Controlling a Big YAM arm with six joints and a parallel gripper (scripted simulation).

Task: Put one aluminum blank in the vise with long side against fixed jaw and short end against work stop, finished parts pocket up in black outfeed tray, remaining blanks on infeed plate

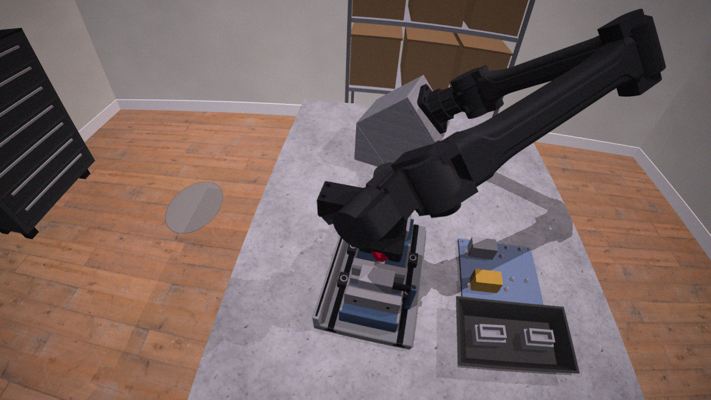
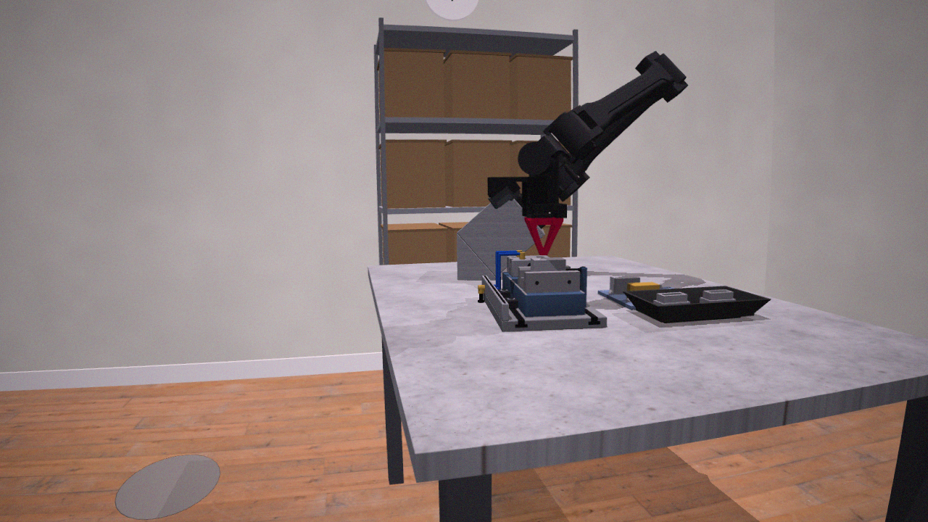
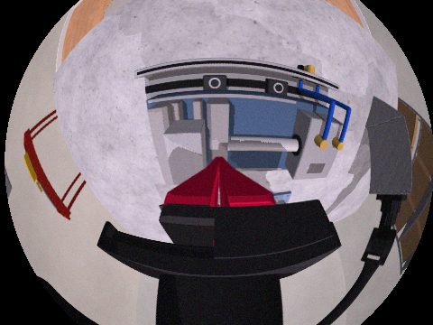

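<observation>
Now: the work stop rod 30 mm ahead of my hand, 50 mm to the left of it and 40 mm below it. Round my hand: yellow brass blank 70 mm behind, 230 mm to the left, 100 mm below; blue infeed plate 120 mm behind, 270 mm to the left, 120 mm below.
</observation>
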